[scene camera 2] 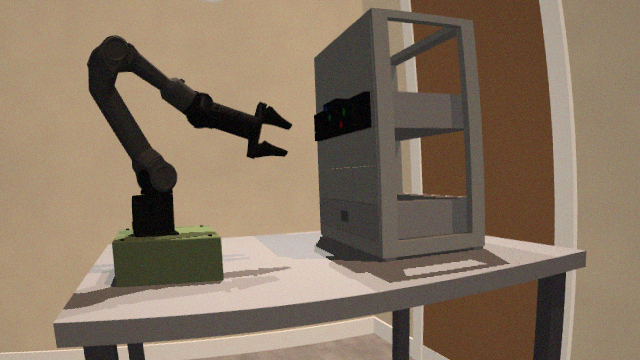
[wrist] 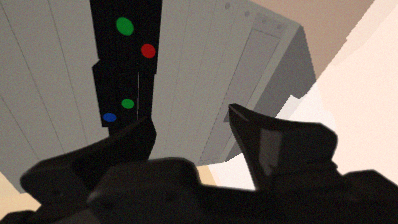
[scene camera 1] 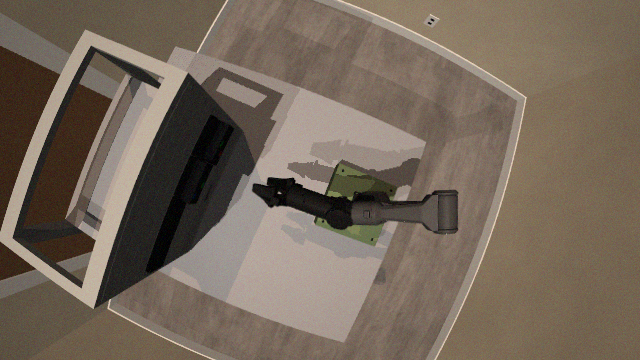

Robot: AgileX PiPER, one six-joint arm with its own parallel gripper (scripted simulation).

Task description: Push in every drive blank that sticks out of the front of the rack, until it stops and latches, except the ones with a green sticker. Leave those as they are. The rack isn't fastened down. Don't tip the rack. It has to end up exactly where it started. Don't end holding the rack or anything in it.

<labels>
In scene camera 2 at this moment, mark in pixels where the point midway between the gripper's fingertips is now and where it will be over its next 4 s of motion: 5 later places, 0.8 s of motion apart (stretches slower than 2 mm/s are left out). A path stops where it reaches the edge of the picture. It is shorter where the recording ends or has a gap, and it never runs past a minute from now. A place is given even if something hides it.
My gripper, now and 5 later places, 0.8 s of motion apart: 288,140; 277,116; 293,111; 306,109; 323,115; 319,114
</labels>
